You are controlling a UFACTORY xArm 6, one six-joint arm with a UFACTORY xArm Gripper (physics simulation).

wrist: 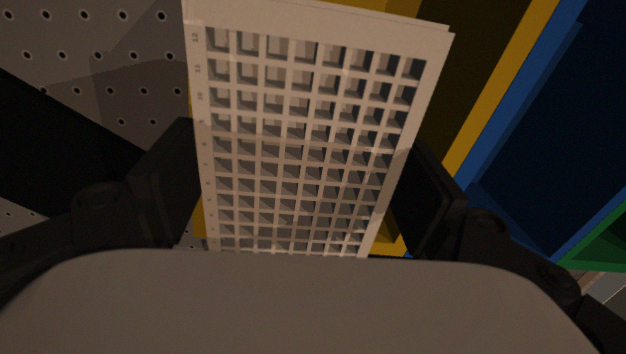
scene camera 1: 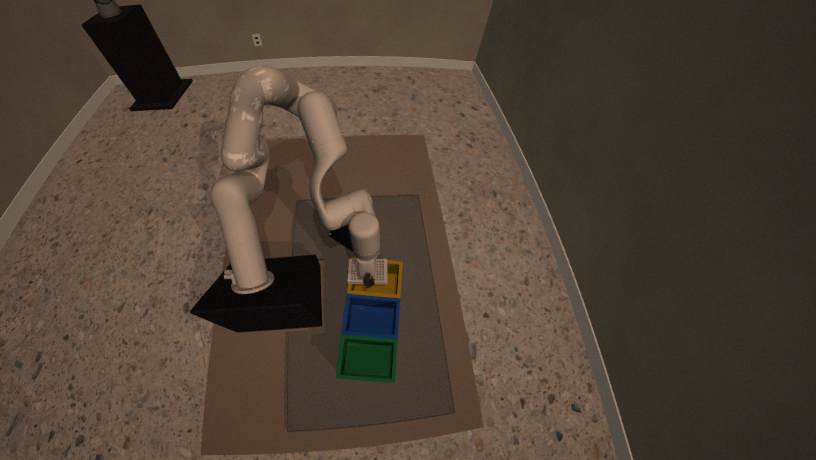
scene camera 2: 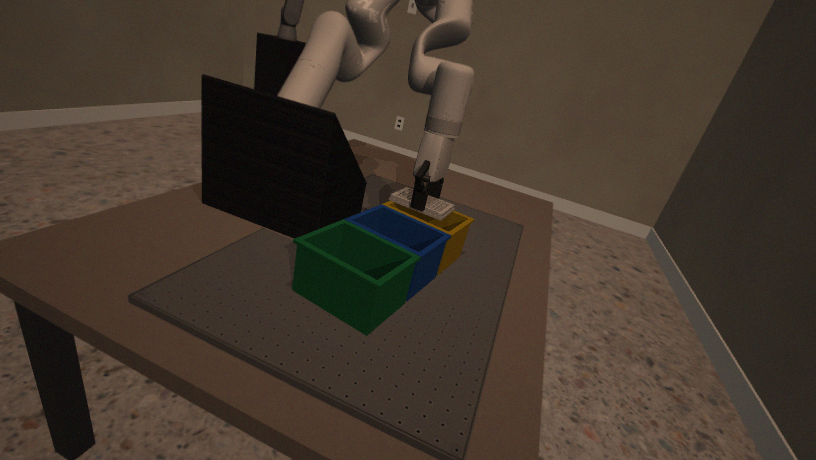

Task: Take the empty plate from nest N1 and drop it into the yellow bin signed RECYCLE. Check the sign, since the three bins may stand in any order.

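Places are measured from the arm's base along level axes (x right, y ahead, z up), in millimetres.
Where they show: gripper, between the fingertips: (wrist: 302, 158) (scene camera 2: 424, 204); arm's base, origin of its link: (scene camera 1: 253, 282) (scene camera 2: 284, 128).
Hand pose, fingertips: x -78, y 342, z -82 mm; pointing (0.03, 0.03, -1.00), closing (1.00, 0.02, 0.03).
Observation:
Each offset is from my fingertips to the top centre of the thing. Level surfaces: height alone.
My gripper (scene camera 1: 368, 275) (scene camera 2: 428, 196) (wrist: 302, 158) is shut on the white plate {dz +10, dx +0, dy -6 mm} (scene camera 1: 380, 270) (scene camera 2: 441, 208) (wrist: 300, 145), with one finger against each long side. The plate has a grid of square wells that look empty. It is held over the yellow bin {dz -6, dx +145, dy +9 mm} (scene camera 1: 399, 280) (scene camera 2: 454, 251) (wrist: 493, 90), close above its rim. In scene camera 1 it covers the left part of the bin's opening and overlaps its back rim. No RECYCLE sign is readable in these views. Nest N1 cannot be made out.
The blue bin (scene camera 1: 372, 317) (scene camera 2: 425, 277) (wrist: 555, 140) stands beside the yellow bin, and the green bin (scene camera 1: 368, 358) (scene camera 2: 342, 285) (wrist: 607, 250) beyond it. All stand on a perforated board {dz -106 mm} (scene camera 1: 371, 400) (scene camera 2: 342, 365). A black object {dz -84, dx -220, dy -74 mm} (scene camera 1: 341, 236) (wrist: 45, 150) is partly hidden behind the arm.

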